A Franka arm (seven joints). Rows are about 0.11 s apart.
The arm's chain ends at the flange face. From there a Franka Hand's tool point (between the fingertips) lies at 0.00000 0.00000 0.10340 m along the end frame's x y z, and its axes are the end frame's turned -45 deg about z.
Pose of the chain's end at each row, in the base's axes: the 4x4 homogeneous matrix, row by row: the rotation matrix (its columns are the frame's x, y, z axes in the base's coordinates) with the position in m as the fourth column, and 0 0 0 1 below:
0.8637 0.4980 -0.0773 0.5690; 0.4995 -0.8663 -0.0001 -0.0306; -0.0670 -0.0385 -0.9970 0.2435; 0 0 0 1
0.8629 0.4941 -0.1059 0.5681; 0.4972 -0.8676 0.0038 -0.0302; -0.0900 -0.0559 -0.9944 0.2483; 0 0 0 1
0.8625 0.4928 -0.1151 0.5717; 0.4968 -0.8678 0.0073 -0.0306; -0.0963 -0.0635 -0.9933 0.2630; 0 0 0 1
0.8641 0.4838 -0.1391 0.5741; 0.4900 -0.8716 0.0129 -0.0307; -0.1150 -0.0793 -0.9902 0.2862; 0 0 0 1
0.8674 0.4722 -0.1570 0.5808; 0.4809 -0.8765 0.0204 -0.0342; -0.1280 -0.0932 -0.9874 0.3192; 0 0 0 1
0.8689 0.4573 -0.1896 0.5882; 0.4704 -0.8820 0.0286 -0.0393; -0.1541 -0.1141 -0.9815 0.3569; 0 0 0 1
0.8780 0.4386 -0.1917 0.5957; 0.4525 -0.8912 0.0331 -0.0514; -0.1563 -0.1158 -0.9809 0.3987; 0 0 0 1
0.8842 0.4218 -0.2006 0.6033; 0.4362 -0.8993 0.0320 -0.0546; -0.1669 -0.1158 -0.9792 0.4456; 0 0 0 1
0.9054 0.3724 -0.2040 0.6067; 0.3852 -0.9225 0.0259 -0.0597; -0.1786 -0.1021 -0.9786 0.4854; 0 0 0 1
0.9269 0.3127 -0.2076 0.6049; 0.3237 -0.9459 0.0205 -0.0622; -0.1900 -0.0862 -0.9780 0.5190; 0 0 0 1
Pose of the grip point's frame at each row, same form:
0.2586 0.9629 -0.0773 0.5610; 0.9658 -0.2594 -0.0001 -0.0306; -0.0202 -0.0746 -0.9970 0.1404; 0 0 0 1
0.2608 0.9595 -0.1059 0.5571; 0.9651 -0.2619 0.0038 -0.0298; -0.0241 -0.1032 -0.9944 0.1455; 0 0 0 1
0.2614 0.9583 -0.1151 0.5598; 0.9649 -0.2623 0.0073 -0.0298; -0.0232 -0.1130 -0.9933 0.1603; 0 0 0 1
0.2689 0.9531 -0.1391 0.5597; 0.9628 -0.2698 0.0129 -0.0294; -0.0252 -0.1374 -0.9902 0.1838; 0 0 0 1
0.2794 0.9472 -0.1570 0.5646; 0.9598 -0.2797 0.0204 -0.0321; -0.0246 -0.1564 -0.9874 0.2171; 0 0 0 1
0.2910 0.9378 -0.1896 0.5686; 0.9563 -0.2910 0.0286 -0.0363; -0.0283 -0.1896 -0.9815 0.2554; 0 0 0 1
0.3107 0.9310 -0.1917 0.5759; 0.9501 -0.3102 0.0331 -0.0480; -0.0286 -0.1924 -0.9809 0.2973; 0 0 0 1
0.3270 0.9235 -0.2006 0.5826; 0.9443 -0.3275 0.0320 -0.0513; -0.0361 -0.1999 -0.9792 0.3444; 0 0 0 1
0.3769 0.9035 -0.2040 0.5856; 0.9247 -0.3799 0.0259 -0.0570; -0.0541 -0.1985 -0.9786 0.3842; 0 0 0 1
0.4343 0.8765 -0.2076 0.5834; 0.8977 -0.4400 0.0205 -0.0601; -0.0734 -0.1953 -0.9780 0.4179; 0 0 0 1

